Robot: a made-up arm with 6 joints. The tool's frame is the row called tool.
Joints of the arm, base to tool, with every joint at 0 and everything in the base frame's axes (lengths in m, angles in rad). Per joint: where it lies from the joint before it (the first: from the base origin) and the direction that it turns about. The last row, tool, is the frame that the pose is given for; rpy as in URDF.
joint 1: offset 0 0 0.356 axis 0 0 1
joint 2: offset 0 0 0 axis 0 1 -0.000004
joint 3: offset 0.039 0 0.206 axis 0 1 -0.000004
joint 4: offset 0.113 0 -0.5 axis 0 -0.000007 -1
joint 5: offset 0 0 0 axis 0 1 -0.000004
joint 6: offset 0.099 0 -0.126 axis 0 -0.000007 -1
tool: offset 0 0 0 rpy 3.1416 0 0
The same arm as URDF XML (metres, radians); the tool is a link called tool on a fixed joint. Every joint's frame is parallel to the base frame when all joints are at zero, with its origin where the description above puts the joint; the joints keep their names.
<robot name="arm">
<joint name="tool_fixed" type="fixed"><parent link="link6"/><child link="tool"/><origin xyz="0 0 0" rpy="-3.1416 0 0"/></joint>
<joint name="joint 6" type="continuous"><parent link="link5"/><child link="link6"/><origin xyz="0.099 0 -0.126"/><axis xyz="0 0 -1"/></joint>
<joint name="joint 5" type="continuous"><parent link="link4"/><child link="link5"/><origin xyz="0 0 0"/><axis xyz="0 1 0"/></joint>
<joint name="joint 4" type="continuous"><parent link="link3"/><child link="link4"/><origin xyz="0.113 0 -0.5"/><axis xyz="0 0 -1"/></joint>
<joint name="joint 3" type="continuous"><parent link="link2"/><child link="link3"/><origin xyz="0.039 0 0.206"/><axis xyz="0 1 0"/></joint>
<joint name="joint 2" type="continuous"><parent link="link1"/><child link="link2"/><origin xyz="0 0 0"/><axis xyz="0 1 0"/></joint>
<joint name="joint 1" type="continuous"><parent link="base"/><child link="link1"/><origin xyz="0 0 0.356"/><axis xyz="0 0 1"/></joint>
<link name="base"/>
<link name="link1"/>
<link name="link2"/>
<link name="link3"/>
<link name="link4"/>
<link name="link5"/>
<link name="link6"/>
<link name="tool"/>
</robot>

